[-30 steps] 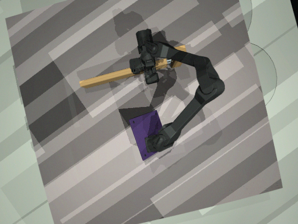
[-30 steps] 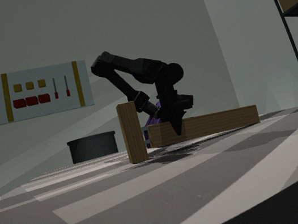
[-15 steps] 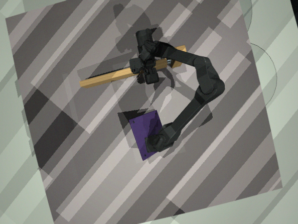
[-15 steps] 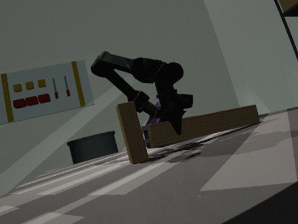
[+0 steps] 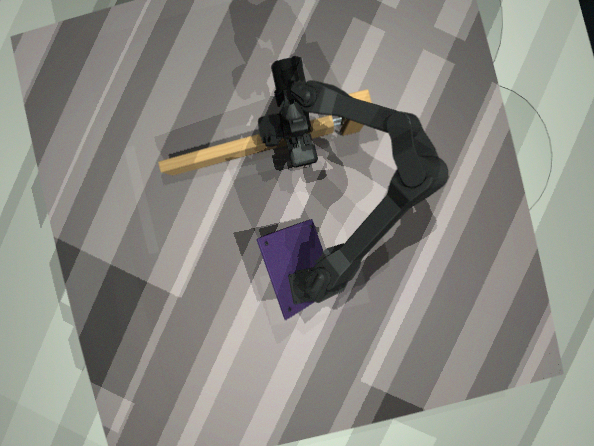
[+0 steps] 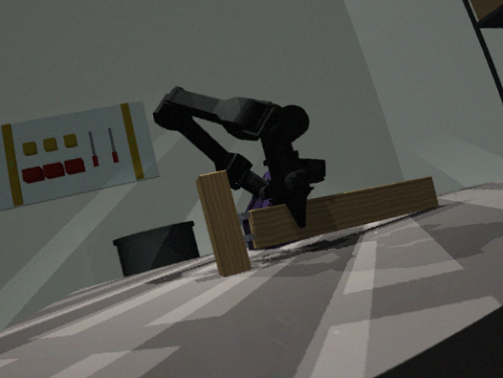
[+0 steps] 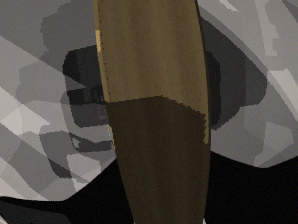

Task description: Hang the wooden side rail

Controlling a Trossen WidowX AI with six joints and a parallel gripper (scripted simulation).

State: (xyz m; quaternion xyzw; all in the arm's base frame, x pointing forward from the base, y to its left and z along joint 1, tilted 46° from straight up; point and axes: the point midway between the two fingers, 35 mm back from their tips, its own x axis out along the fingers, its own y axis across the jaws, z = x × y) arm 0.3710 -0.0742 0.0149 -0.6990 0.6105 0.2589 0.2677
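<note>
Right now the headboard post is 1 cm ahead of my gripper tip, 14 cm to the right of it and 4 cm above it.
</note>
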